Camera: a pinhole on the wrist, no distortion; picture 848 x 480 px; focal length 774.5 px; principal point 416.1 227.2 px. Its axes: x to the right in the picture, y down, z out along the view. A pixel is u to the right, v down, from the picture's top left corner.
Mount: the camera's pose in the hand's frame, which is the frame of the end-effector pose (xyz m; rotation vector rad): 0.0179 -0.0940 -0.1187 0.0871 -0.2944 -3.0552
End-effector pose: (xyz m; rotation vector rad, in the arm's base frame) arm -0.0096 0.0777 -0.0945 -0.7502 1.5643 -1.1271
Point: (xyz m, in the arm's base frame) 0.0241 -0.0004 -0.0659
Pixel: 228 204
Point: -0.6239 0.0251 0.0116
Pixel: behind the camera
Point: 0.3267 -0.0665 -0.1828
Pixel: 289 153
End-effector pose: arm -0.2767 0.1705 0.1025 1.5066 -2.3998 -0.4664
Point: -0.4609 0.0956 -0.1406
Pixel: 146 174
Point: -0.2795 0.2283 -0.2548
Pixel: 534 412
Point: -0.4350 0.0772 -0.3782
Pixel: 237 404
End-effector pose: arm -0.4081 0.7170 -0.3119 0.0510 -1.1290 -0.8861
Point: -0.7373 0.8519 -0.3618
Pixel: 734 413
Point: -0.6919 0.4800 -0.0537
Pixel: outside the picture
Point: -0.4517 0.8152 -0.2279
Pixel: outside the picture
